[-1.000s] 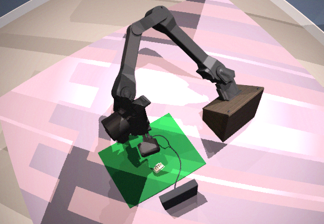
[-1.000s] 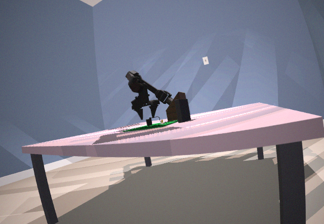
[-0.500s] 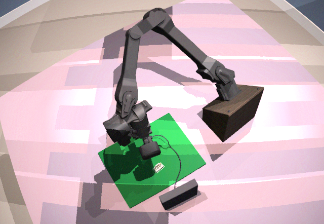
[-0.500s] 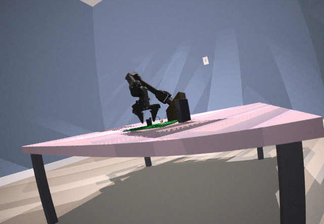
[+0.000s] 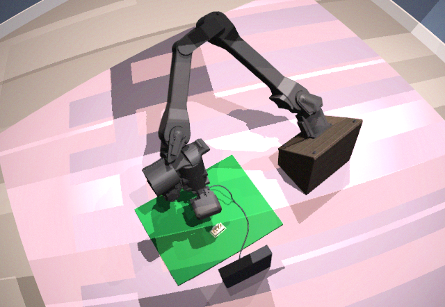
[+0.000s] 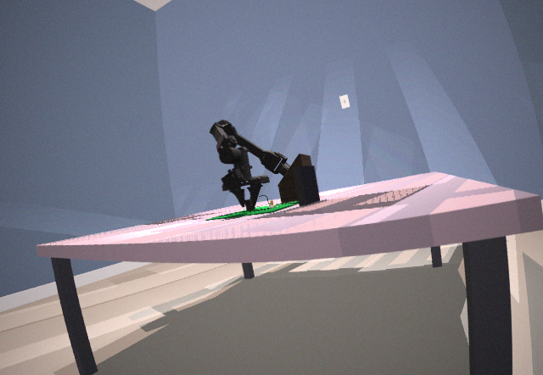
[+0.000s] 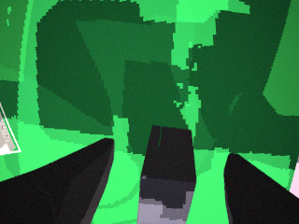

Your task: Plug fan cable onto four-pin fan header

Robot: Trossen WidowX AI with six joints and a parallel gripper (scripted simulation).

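Right now the white-framed four-pin header is 100 mm to the left of my gripper tip, 20 mm below it and 20 mm ahead of it. The rest, counted from my gripper tip: dark plug (10 mm behind, 10 mm above); then black fan (230 mm to the left, 40 mm above, 30 mm ahead); then green board (50 mm to the left, 30 mm below, 20 mm ahead).
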